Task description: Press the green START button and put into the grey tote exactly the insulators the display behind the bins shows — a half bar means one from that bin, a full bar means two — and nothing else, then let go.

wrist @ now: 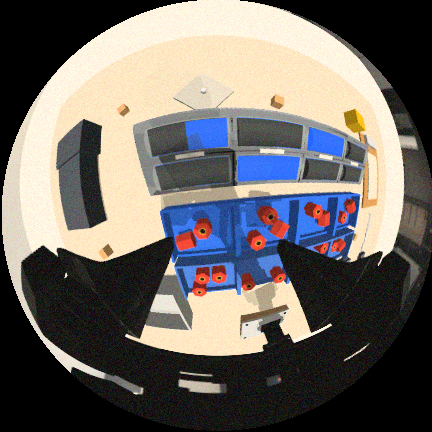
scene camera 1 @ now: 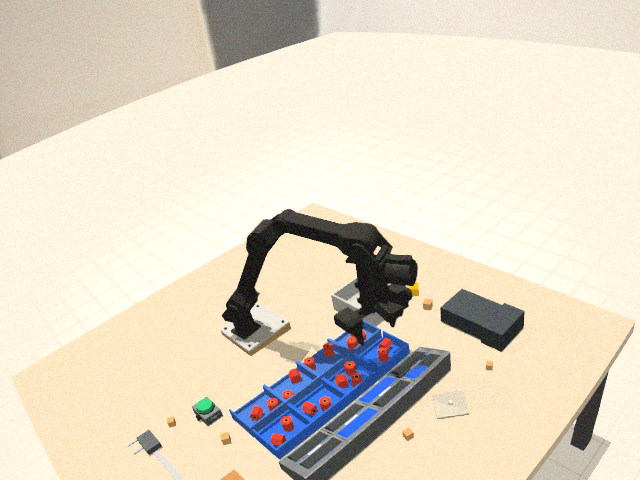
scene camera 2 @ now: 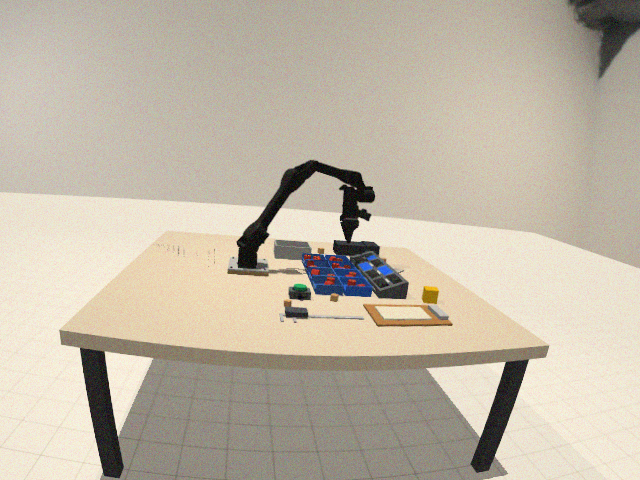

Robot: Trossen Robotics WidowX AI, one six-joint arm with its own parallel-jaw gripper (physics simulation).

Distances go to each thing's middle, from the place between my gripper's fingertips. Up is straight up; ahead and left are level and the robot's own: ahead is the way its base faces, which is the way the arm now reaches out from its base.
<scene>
The display (scene camera 1: 345, 452) is 140 mm to the right of my hand, 80 mm below it and 80 mm ahead of it. Round my hand: grey tote (scene camera 1: 346, 296): 190 mm behind, 180 mm to the left, 80 mm below; dark box (scene camera 1: 496, 325): 260 mm to the left, 130 mm ahead, 80 mm below; grey plate (scene camera 1: 443, 409): 210 mm ahead, 110 mm below, 10 mm to the right.
</scene>
